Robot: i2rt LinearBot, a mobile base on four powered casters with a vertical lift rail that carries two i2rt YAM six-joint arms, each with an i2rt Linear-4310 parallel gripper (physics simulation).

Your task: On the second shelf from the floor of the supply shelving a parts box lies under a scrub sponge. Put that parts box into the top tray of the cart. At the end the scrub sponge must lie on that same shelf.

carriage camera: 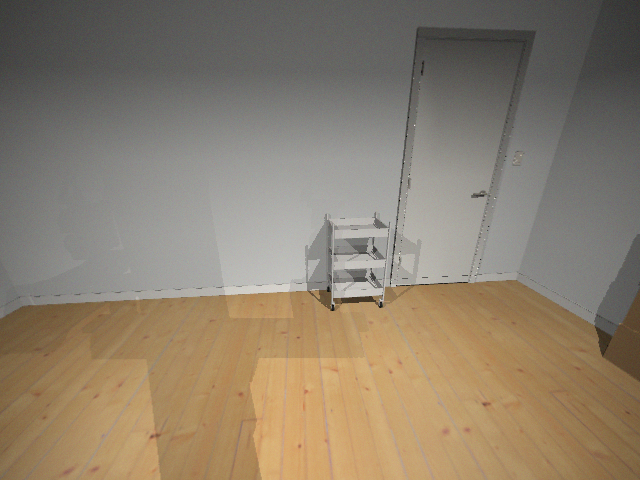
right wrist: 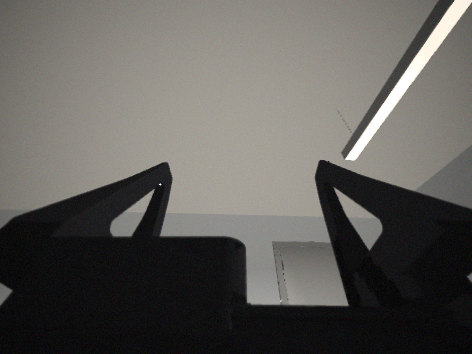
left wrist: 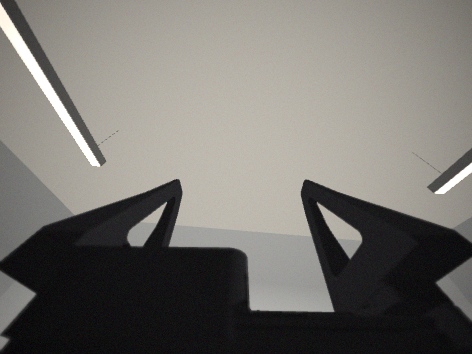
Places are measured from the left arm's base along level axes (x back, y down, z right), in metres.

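Pixels of known places: left gripper, between the fingertips: (left wrist: 241,186); right gripper, between the fingertips: (right wrist: 242,169).
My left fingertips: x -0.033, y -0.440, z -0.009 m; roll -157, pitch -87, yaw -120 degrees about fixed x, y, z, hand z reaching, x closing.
Observation:
Behind a point stands the place of what it marks.
The white cart (carriage camera: 359,233) @[x -1.678, y 0.174, z 0.612 m] stands against the far wall in the carriage view, a little right of centre, left of the door. It has three trays on casters; no object shows in its top tray. The supply shelving, the parts box and the scrub sponge do not show in these views. My left gripper (left wrist: 241,186) @[x -0.033, y -0.440, z -0.009 m] is open and empty, pointing up toward the ceiling and wall. My right gripper (right wrist: 242,169) @[x -0.049, y -0.434, z 0.626 m] is open and empty, also pointing up. Both are far from the cart.
A grey door (carriage camera: 460,155) @[x -2.095, y -0.379, z 1.505 m] with a lever handle is in the far wall, right of the cart. Part of a brown cardboard box (carriage camera: 626,338) @[x -1.104, y 0.666, z 2.173 m] shows at the right edge, by the right wall. Shadows fall across the wooden floor (carriage camera: 330,413) @[x -0.799, y 0.870, z 0.359 m]. Ceiling lamps (left wrist: 55,95) (right wrist: 407,80) hang overhead.

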